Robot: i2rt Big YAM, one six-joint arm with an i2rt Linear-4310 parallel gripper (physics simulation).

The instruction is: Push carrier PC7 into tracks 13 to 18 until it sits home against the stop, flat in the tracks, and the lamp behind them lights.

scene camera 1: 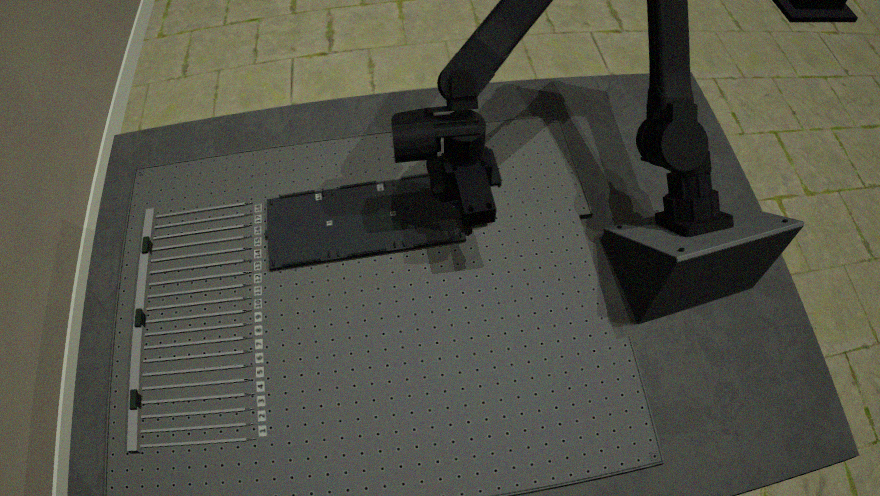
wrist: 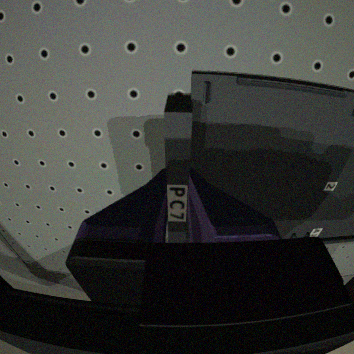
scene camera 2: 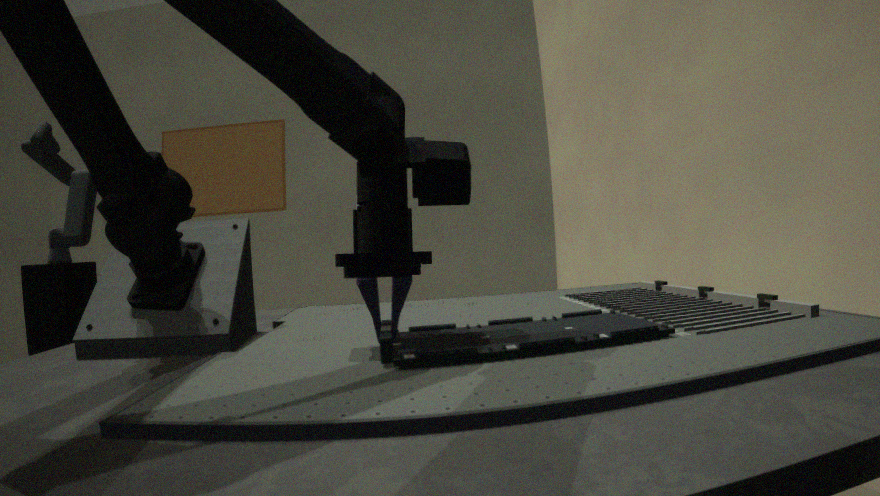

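Pixels of known places: gripper, between the fingertips: (wrist: 177,176); arm's base, origin of its link: (scene camera 1: 693,224) (scene camera 2: 169,277).
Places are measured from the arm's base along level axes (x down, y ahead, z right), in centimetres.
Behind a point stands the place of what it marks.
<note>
Carrier PC7 (scene camera 1: 357,231) {x 8.2, y 49.9, z 13.4 cm} (scene camera 2: 597,326) {x 8.1, y 57.5, z 16.7 cm} (wrist: 280,115) {x 8.1, y 38.4, z 10.7 cm} is a long dark plate lying on the perforated board. Its far end is just outside the tracks (scene camera 1: 200,210) {x 9.0, y 76.5, z 23.5 cm} (scene camera 2: 749,324) {x 9.0, y 75.1, z 23.6 cm}, beside labels 13 to 18. The stop bar (scene camera 1: 142,277) {x 7.7, y 86.3, z 11.2 cm} runs behind the tracks. The green block (scene camera 1: 146,244) {x 7.1, y 85.6, z 17.1 cm} (scene camera 2: 765,298) {x 7.5, y 85.4, z 17.3 cm} behind tracks 13 to 18 is dark, with no glow. My gripper (scene camera 2: 387,335) {x 8.0, y 32.8, z 14.8 cm} (wrist: 177,176) {x 8.0, y 32.8, z 14.8 cm} is shut on the upright end bar of the carrier, marked PC7 (wrist: 177,202) {x 6.2, y 32.9, z 15.4 cm}. In scene camera 1 the wrist hides the fingertips.
Two more dark green blocks (scene camera 1: 139,317) {x 7.1, y 86.2, z 3.6 cm} (scene camera 1: 134,399) {x 7.0, y 86.8, z -9.9 cm} are on the stop bar by the lower-numbered tracks. The perforated board (scene camera 1: 431,369) {x 9.2, y 42.6, z -10.9 cm} (scene camera 2: 492,394) {x 9.2, y 40.7, z 31.0 cm} has a raised edge. The arm's wedge-shaped base (scene camera 1: 708,277) {x -0.2, y 1.4, z -9.2 cm} (scene camera 2: 166,283) {x 0.6, y 2.0, z 4.7 cm} stands beside the board.
</note>
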